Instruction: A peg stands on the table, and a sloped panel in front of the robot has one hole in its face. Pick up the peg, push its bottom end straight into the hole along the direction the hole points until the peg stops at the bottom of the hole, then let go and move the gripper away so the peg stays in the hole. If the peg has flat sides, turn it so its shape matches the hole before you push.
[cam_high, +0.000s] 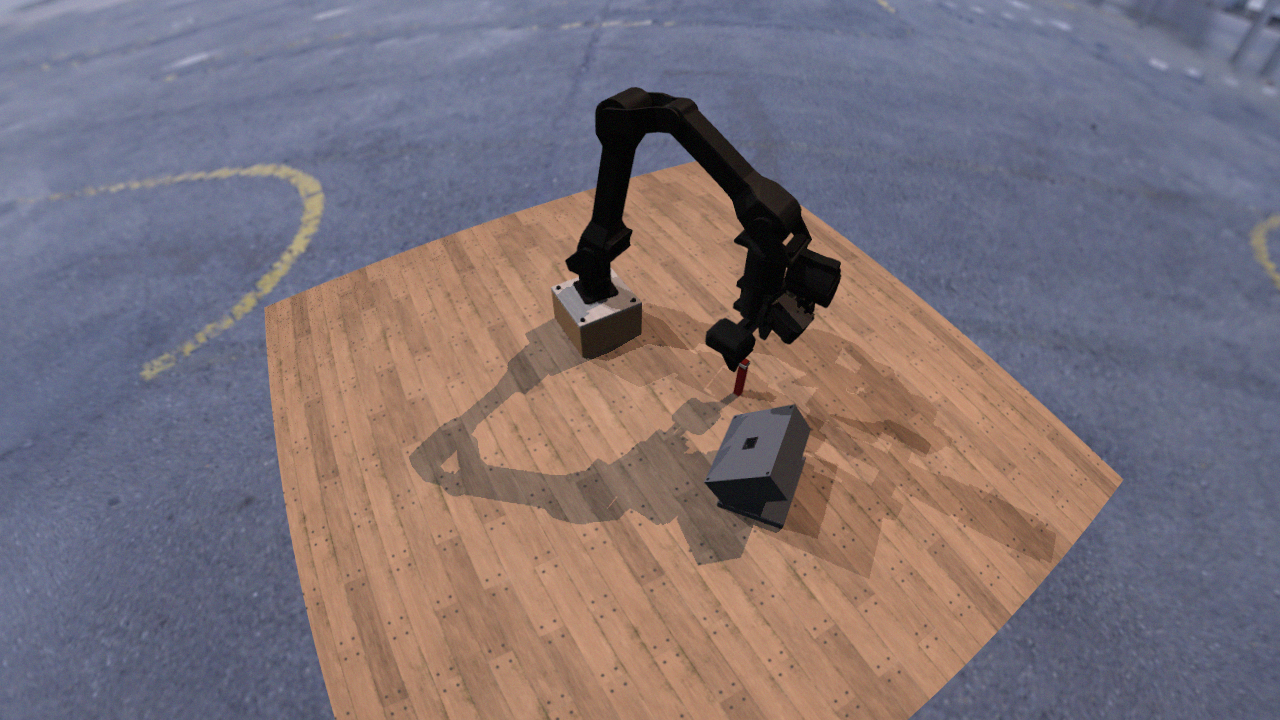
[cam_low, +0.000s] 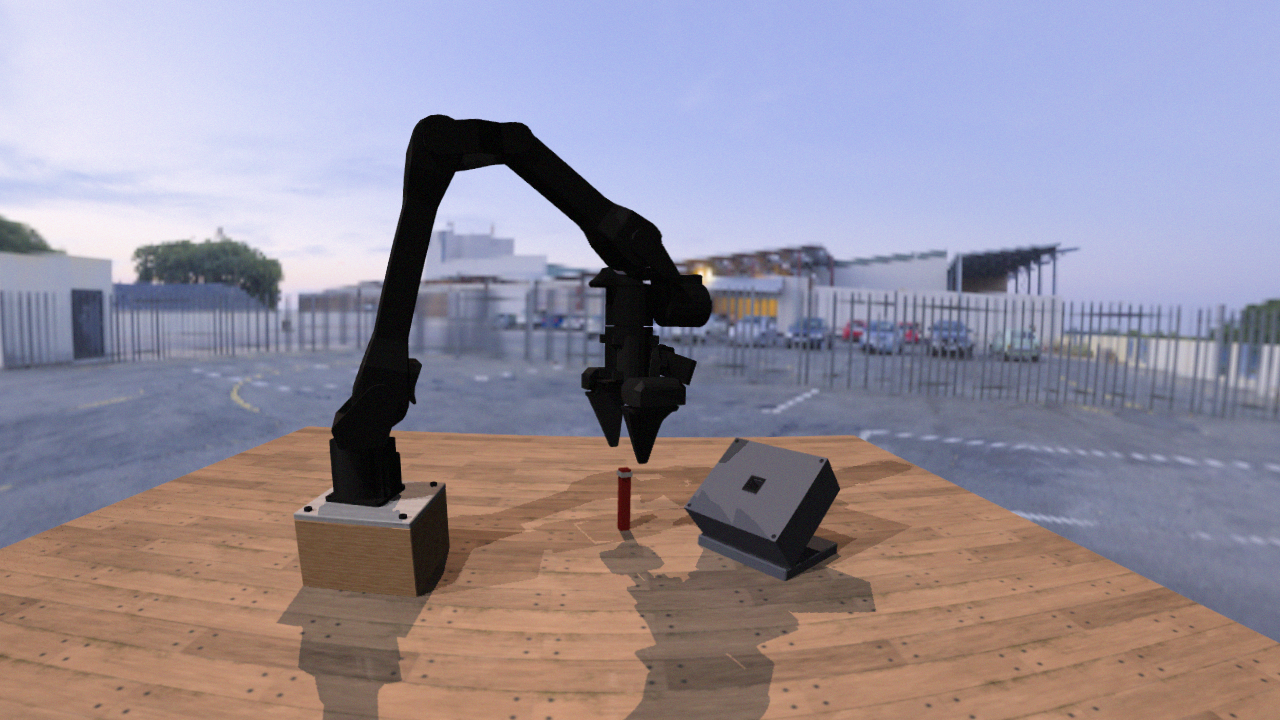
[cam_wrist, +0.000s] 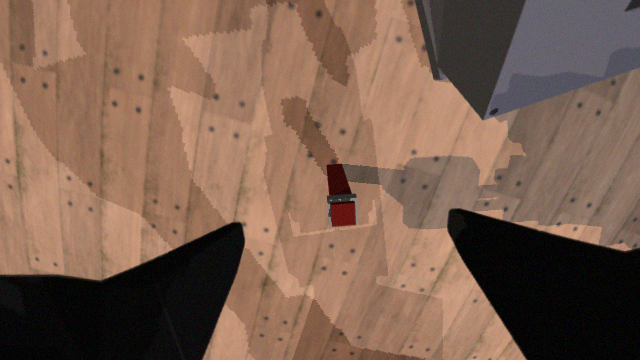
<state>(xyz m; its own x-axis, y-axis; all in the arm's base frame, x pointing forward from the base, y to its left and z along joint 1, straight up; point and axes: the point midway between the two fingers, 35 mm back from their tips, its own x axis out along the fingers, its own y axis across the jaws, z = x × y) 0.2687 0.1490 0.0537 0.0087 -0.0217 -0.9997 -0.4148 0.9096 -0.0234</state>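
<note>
Now: the red square peg 4 cm below my gripper tip. Round my gripper tip: grey sloped panel 15 cm ahead, 7 cm to the right, 3 cm below.
</note>
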